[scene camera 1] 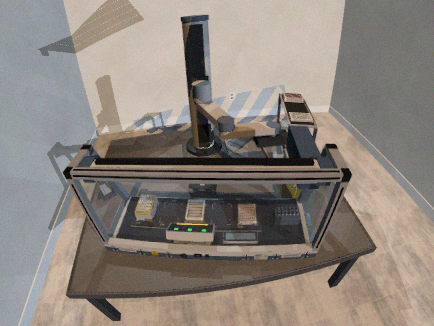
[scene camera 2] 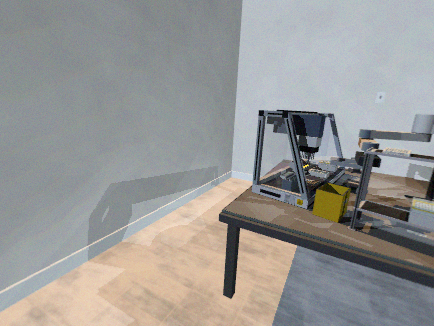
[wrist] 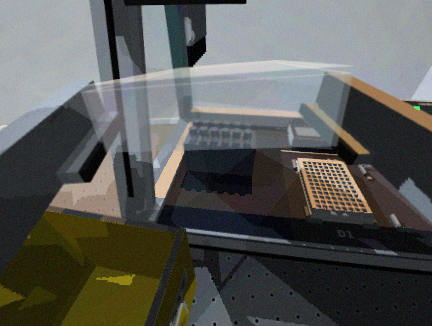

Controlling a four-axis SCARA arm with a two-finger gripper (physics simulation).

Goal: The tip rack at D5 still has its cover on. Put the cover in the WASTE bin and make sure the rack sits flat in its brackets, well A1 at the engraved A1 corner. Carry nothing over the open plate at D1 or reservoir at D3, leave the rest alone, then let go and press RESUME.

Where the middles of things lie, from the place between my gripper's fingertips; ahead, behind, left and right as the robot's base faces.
Labels:
Right now my hand is 40 mm past the yellow waste bin [scene camera 2: 331, 200], 120 mm to the right of it and 180 mm above it. Round my hand: dark tube block [wrist: 225, 161] (190 mm ahead, 20 mm to the right, 180 mm below).

